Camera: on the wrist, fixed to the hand. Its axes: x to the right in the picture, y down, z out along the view.
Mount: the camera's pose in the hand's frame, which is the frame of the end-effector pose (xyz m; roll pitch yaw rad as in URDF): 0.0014 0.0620 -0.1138 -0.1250 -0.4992 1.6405
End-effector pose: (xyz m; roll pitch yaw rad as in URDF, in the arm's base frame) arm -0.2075 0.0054 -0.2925 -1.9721 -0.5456 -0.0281
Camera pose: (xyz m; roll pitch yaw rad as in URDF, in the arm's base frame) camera -0.2034 -0.1237 -0.3026 -1.4832 1.0775 0.1816
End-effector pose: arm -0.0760 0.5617 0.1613 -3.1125 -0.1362 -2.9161
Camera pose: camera -0.0771 0.6284 0.2724 -3.1111 0.5324 1.8054
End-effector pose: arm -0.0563 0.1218 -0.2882 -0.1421 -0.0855 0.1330
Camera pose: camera -0.0506 0.1682 -0.4091 -0.2053 -0.3505 1.8006
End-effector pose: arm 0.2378 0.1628 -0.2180 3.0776 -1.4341 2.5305
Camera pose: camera 0.3643 0.1408 -0.2006 -1.7871 0.1183 1.3847
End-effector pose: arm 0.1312 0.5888 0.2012 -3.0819 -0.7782 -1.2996
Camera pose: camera 0.0446 0.6438 0.2805 -2.3900 0.4340 -2.4998
